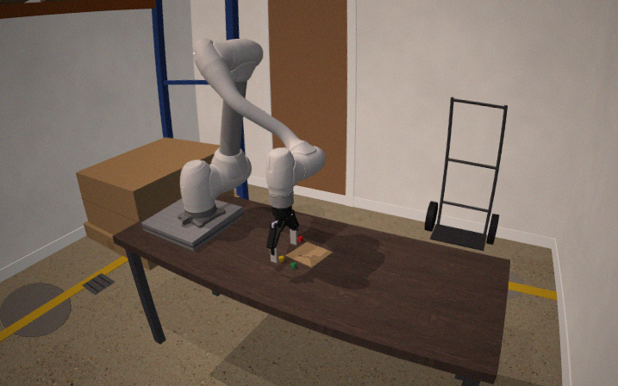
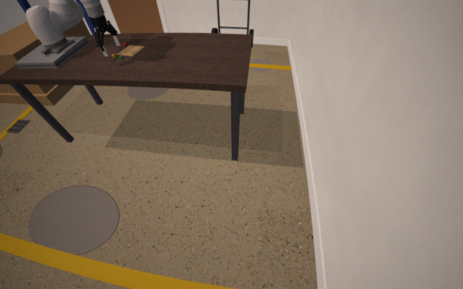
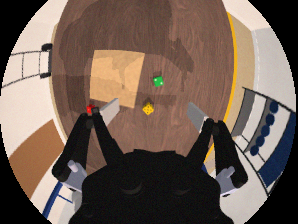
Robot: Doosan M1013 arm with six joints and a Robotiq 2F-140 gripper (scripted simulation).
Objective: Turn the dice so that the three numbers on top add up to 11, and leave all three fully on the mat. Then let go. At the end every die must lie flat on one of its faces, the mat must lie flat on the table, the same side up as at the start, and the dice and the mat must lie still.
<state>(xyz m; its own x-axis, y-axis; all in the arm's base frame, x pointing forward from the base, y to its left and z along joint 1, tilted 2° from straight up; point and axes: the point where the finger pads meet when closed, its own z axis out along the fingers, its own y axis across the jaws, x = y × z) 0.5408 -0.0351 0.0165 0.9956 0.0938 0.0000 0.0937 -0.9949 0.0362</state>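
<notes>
My hand is 50 mm above the yellow die, 20 mm past it and 10 mm to the right of it. From my hand the other things lie so: green die 50 mm below, 50 mm ahead; red die 180 mm to the left, 50 mm below, 50 mm behind; tan mat 110 mm to the left, 60 mm below, 40 mm ahead.
</notes>
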